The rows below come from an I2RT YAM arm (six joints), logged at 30 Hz.
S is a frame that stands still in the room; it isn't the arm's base.
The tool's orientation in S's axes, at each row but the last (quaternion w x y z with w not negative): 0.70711 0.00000 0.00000 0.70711; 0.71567 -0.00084 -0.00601 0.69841; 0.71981 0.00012 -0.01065 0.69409; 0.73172 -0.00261 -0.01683 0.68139; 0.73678 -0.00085 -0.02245 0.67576; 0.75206 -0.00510 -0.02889 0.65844; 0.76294 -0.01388 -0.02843 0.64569; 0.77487 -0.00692 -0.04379 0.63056; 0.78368 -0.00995 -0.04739 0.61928
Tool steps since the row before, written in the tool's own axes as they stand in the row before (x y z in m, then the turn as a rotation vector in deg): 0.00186 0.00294 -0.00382 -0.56 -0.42 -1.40; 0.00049 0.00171 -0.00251 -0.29 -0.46 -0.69; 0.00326 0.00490 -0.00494 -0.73 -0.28 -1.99; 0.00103 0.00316 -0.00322 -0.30 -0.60 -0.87; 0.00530 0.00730 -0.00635 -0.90 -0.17 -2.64; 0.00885 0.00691 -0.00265 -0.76 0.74 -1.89; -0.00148 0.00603 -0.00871 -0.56 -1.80 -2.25; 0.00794 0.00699 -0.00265 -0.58 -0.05 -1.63; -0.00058 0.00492 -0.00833 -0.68 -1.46 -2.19
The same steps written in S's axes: -0.00294 0.00186 -0.00382 0.42 -0.56 -1.40; -0.00167 0.00055 -0.00252 0.46 -0.30 -0.69; -0.00470 0.00351 -0.00496 0.28 -0.71 -2.00; -0.00299 0.00131 -0.00328 0.60 -0.33 -0.86; -0.00660 0.00610 -0.00640 0.18 -0.83 -2.66; -0.00555 0.00977 -0.00264 -0.74 -0.60 -1.95; -0.00565 -0.00032 -0.00908 1.82 -0.82 -2.16; -0.00503 0.00931 -0.00263 0.06 -0.50 -1.65; -0.00418 0.00094 -0.00869 1.45 -0.91 -2.11
